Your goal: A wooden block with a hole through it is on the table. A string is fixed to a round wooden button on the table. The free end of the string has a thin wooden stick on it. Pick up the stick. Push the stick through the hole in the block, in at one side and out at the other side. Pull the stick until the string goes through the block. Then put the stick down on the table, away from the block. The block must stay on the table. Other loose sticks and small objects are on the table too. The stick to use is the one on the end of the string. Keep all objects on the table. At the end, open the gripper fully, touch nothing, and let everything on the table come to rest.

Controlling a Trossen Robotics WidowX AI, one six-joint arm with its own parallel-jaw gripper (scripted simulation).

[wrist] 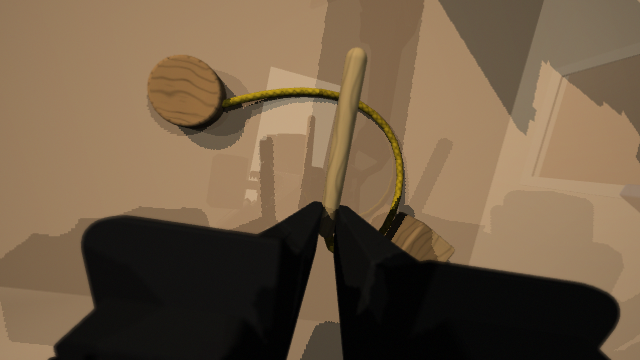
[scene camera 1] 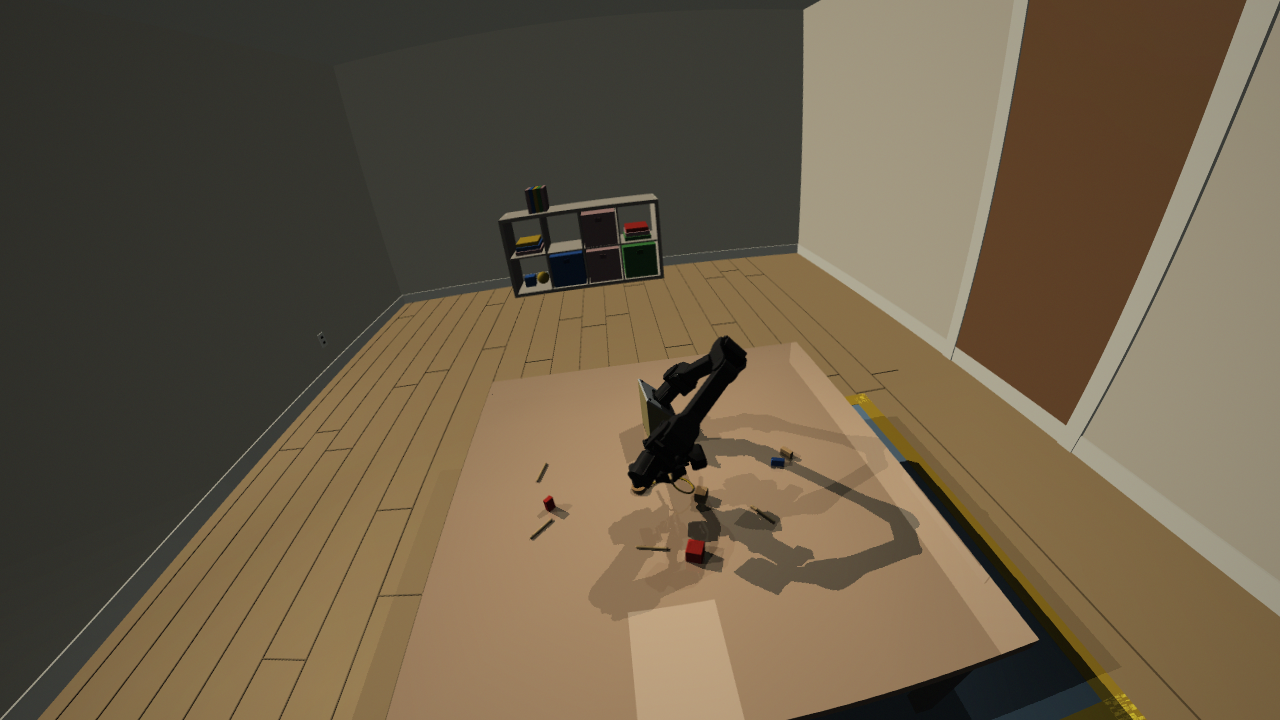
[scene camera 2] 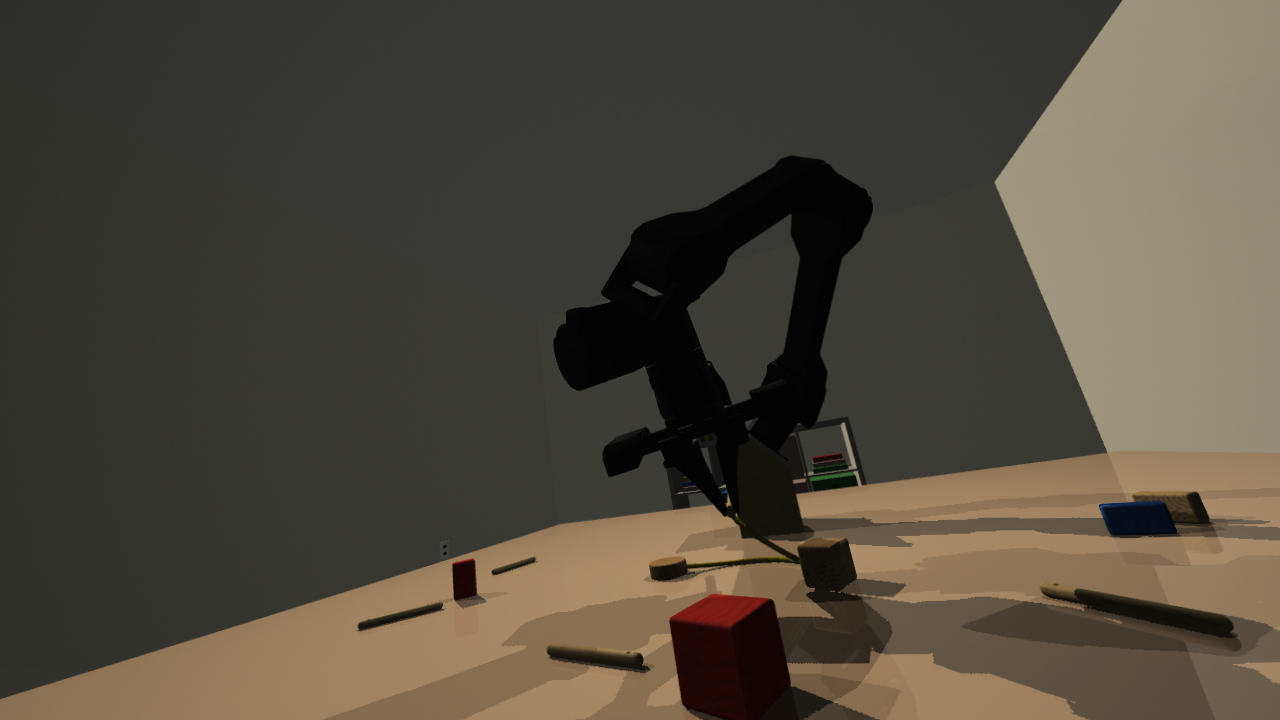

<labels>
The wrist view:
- my gripper: 328, 213
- thin wooden stick: 355, 63
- wooden block: 413, 236
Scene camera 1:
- my gripper: 671, 481
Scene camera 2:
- my gripper: 732, 513
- wooden block: 825, 562
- blue block: 1149, 517
</labels>
